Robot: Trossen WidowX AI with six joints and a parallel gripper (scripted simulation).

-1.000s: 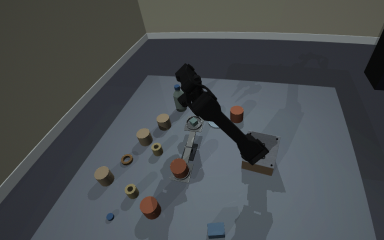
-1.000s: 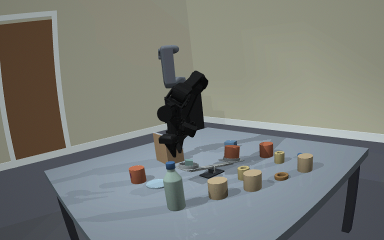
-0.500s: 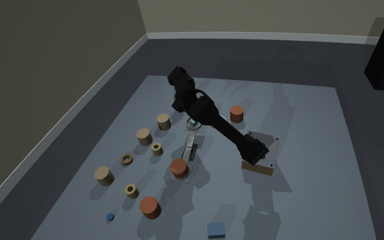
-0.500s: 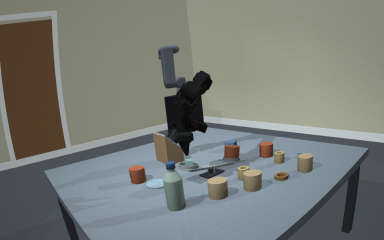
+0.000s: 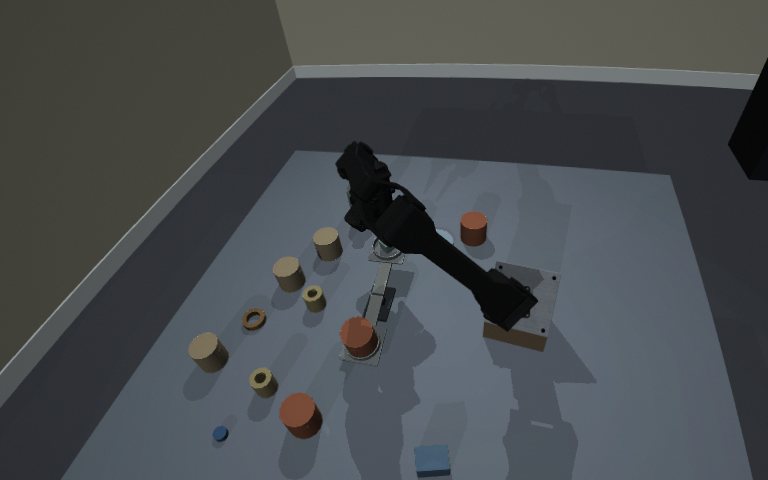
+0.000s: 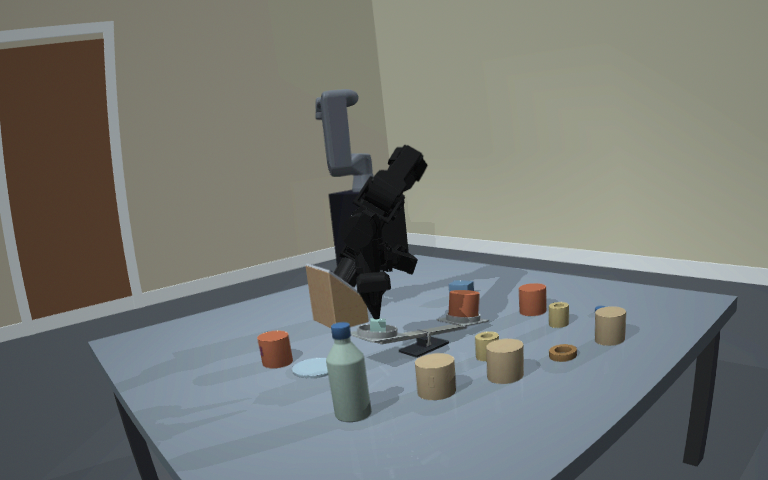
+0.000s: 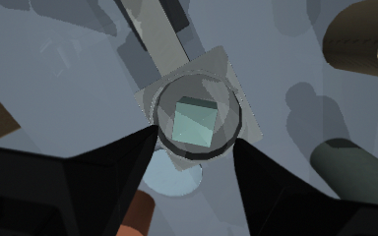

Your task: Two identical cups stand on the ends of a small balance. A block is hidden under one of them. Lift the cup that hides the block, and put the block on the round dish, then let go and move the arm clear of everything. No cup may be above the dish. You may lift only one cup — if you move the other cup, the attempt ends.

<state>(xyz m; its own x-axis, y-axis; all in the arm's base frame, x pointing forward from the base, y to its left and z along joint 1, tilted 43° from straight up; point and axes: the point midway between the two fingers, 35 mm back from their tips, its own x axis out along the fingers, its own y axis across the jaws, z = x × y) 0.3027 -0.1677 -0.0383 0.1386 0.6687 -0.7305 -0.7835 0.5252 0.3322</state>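
My gripper tip is now 30 mm above the pale green block. From my gripper tip the other things lie so: pale blue round dish 110 mm below, 100 mm to the right, 100 mm behind; blue box 470 mm to the left, 190 mm behind, 90 mm below; green bottle 180 mm to the right, 130 mm ahead.
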